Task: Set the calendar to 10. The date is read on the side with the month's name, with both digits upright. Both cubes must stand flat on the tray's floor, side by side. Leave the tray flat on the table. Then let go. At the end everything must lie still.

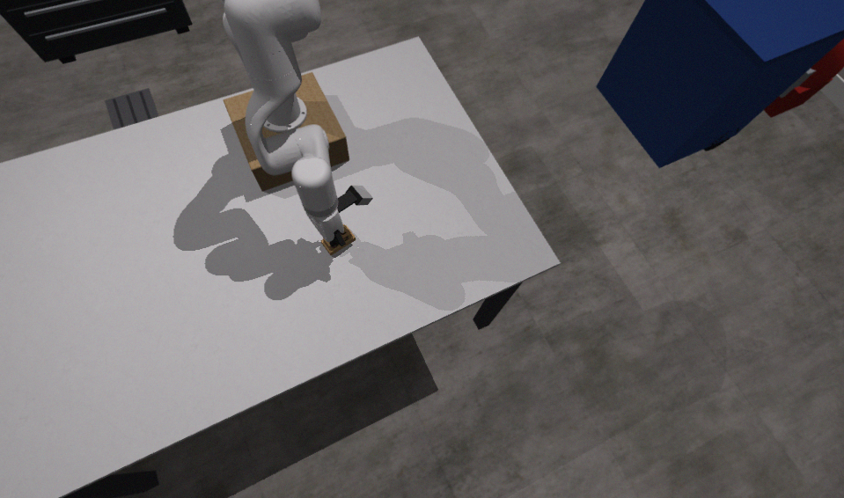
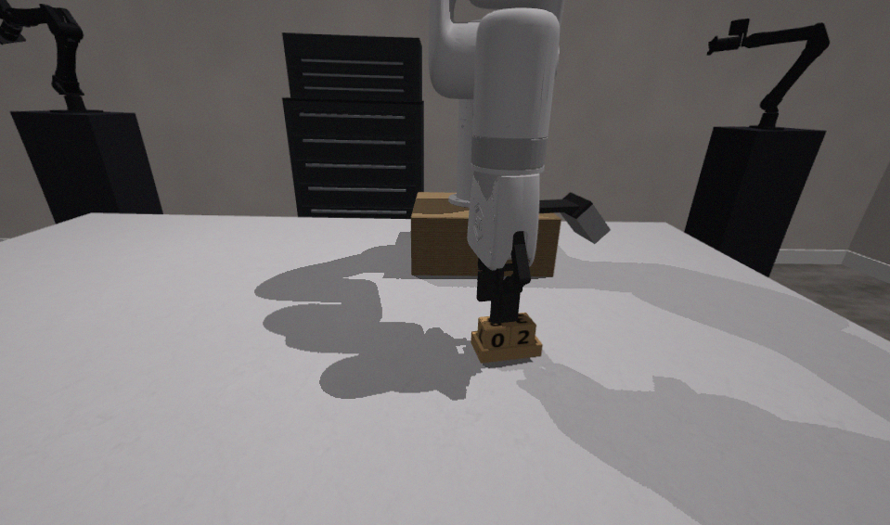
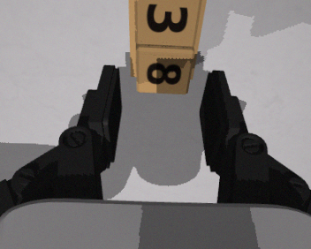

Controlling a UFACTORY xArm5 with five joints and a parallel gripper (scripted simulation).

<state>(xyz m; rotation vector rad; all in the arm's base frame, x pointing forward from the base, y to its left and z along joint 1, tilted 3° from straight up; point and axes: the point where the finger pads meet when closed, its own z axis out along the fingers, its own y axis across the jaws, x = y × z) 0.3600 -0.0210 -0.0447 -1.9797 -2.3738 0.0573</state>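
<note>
The wooden calendar tray is 70 mm below my hand and 20 mm to the left of it.
</note>
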